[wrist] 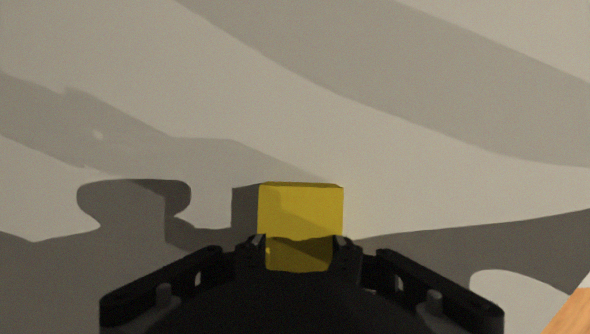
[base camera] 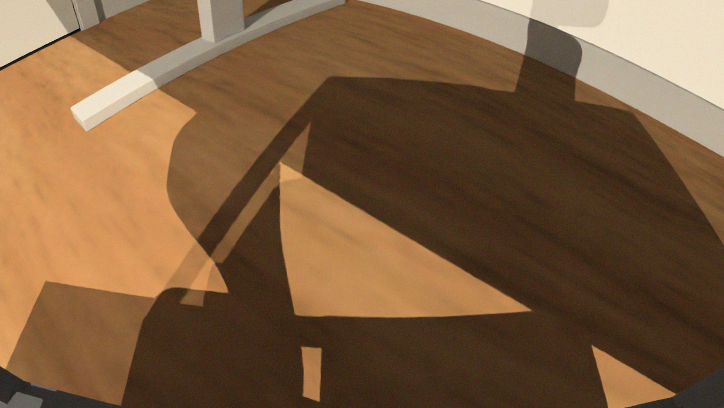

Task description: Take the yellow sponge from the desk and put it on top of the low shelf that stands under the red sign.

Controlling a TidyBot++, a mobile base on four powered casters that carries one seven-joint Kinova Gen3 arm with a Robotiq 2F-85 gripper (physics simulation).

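Places are measured from the arm's base along level axes (x ahead, y left, z up), in centimetres.
Pixels of known places: gripper, between the fingertips: [wrist: 299, 242].
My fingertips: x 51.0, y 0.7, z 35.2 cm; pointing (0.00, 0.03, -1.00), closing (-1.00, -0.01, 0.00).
Note:
Ahead of a thing's pixels: the offset from my fingertips to its top centre. "*": to the spot under its first point. Level surfaces: height alone.
The yellow sponge @(dx +0.0, dy +0.4, dz +1.7 cm) [wrist: 301, 210] is a yellow block at the lower middle of the wrist view, on the pale desk top @(dz -2.9 cm) [wrist: 300, 65]. My gripper [wrist: 299, 242] is shut on the sponge, with one fingertip against each side of it. The near end of the sponge lies between the fingers and its far end sticks out beyond them. The lower part of the sponge is partly hidden by the gripper. The low shelf and the red sign do not show in either view.
In the base camera view a white desk foot [base camera: 177, 63] with an upright leg @(* dx +35.0, dy +26.7, dz -67.8 cm) [base camera: 220, 20] stands on the wooden floor @(dz -74.9 cm) [base camera: 91, 202]. A pale wall with a grey baseboard [base camera: 455, 30] runs along the back and right. Shadows cross the floor and desk.

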